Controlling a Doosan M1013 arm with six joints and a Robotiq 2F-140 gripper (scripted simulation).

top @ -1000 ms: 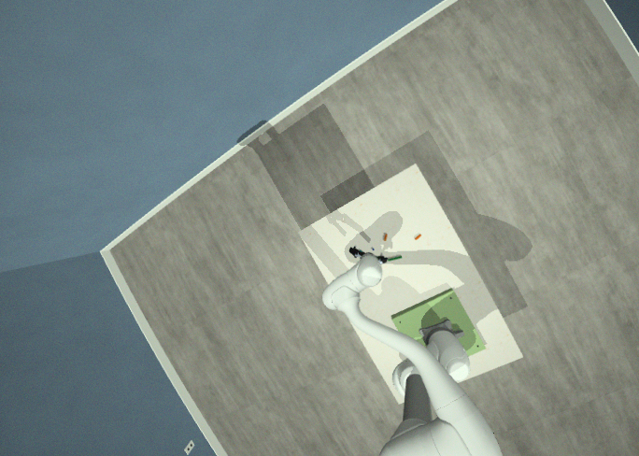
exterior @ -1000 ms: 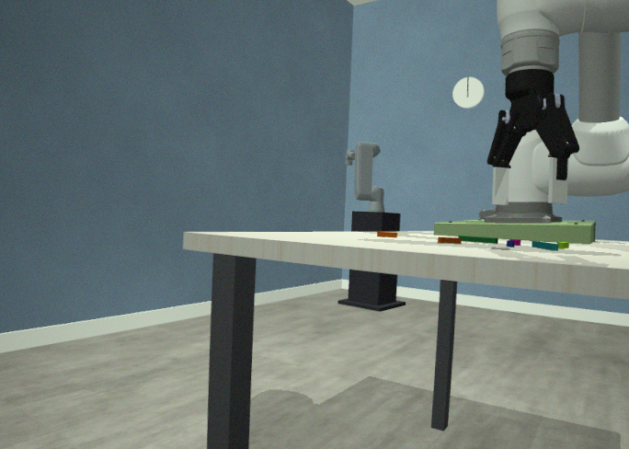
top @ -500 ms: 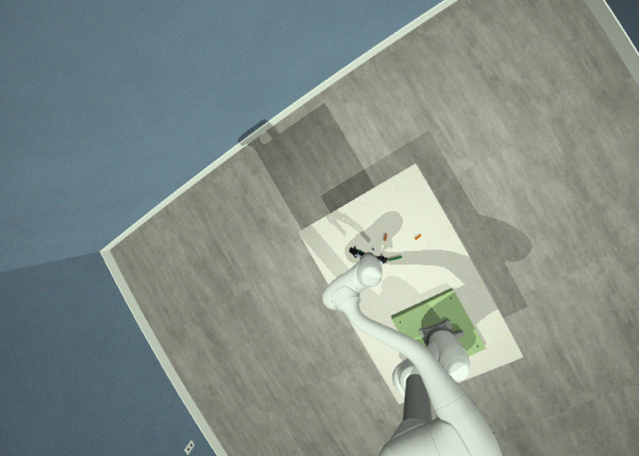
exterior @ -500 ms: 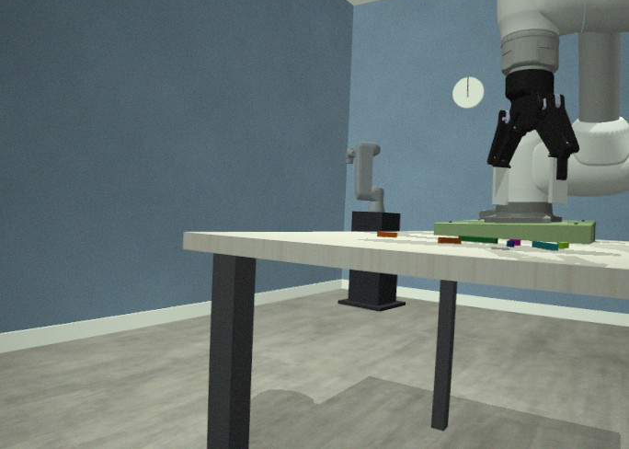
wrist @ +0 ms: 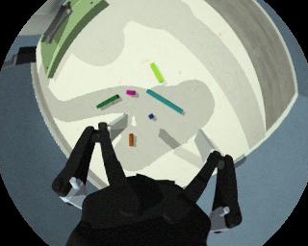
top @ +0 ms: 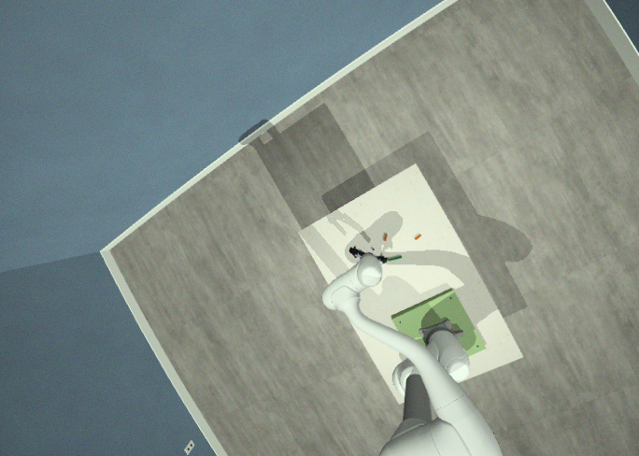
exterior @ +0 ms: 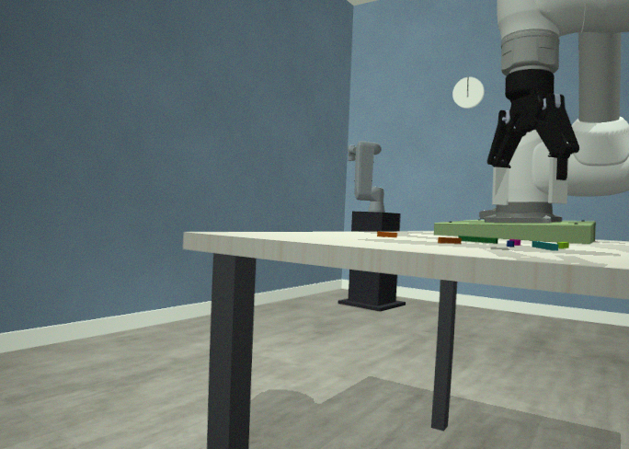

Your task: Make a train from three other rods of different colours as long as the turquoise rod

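My gripper is now 7 cm above the small blue rod, 3 cm to the left of it and 2 cm past it. The rest, counted from my hand: magenta rod 10 cm behind, 7 cm below, 4 cm to the right; then lime rod 11 cm behind, 7 cm below, 4 cm to the left; then turquoise rod 7 cm below, 4 cm behind, 2 cm to the left.
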